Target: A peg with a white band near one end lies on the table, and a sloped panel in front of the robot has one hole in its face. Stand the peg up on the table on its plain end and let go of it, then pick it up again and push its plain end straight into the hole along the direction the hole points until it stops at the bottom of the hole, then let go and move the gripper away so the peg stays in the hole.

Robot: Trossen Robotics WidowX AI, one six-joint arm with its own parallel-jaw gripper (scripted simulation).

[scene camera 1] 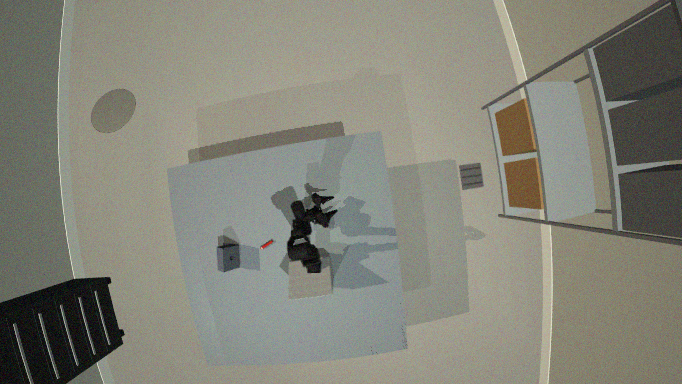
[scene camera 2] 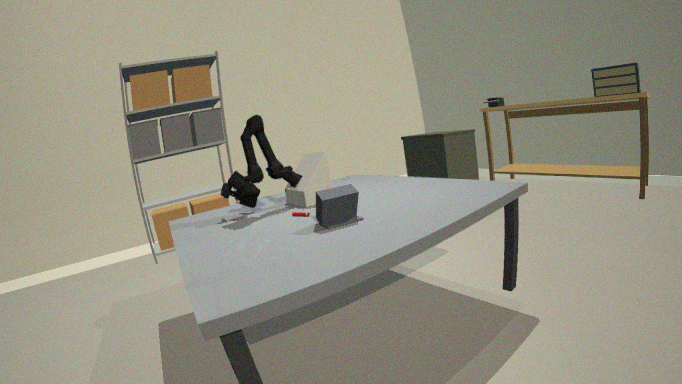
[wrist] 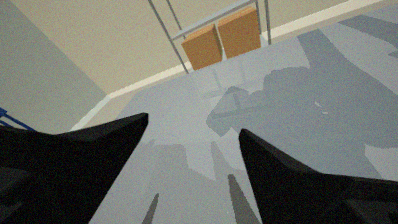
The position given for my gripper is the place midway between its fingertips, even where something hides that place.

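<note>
There's a sloped grey panel (scene camera 2: 337, 203) here, and then there's my gripper (wrist: 195, 125), which is open and holding nothing.
</note>
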